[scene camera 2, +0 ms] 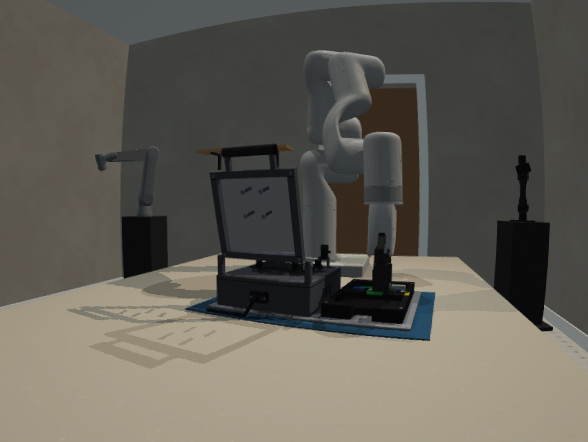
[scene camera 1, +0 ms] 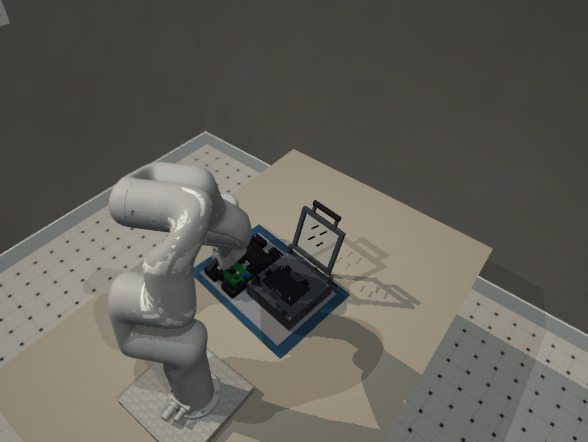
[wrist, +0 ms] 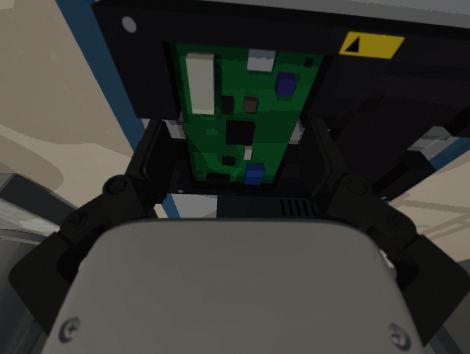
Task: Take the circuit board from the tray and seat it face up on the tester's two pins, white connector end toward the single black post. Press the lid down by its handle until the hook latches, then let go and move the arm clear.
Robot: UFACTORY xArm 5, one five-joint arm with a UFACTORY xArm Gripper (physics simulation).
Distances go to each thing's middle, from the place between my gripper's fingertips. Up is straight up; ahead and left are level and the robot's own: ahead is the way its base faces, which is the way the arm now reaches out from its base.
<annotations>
Now: hand 10 mm to the left of the green circuit board (wrist: pixel 240 106). From my hand the other things lie so: tester lid (scene camera 2: pixel 258 213): 210 mm to the right, 160 mm above, 140 mm ahead; tester nest (scene camera 1: pixel 292 290): 180 mm to the right, 40 mm above, 30 mm ahead.
</annotations>
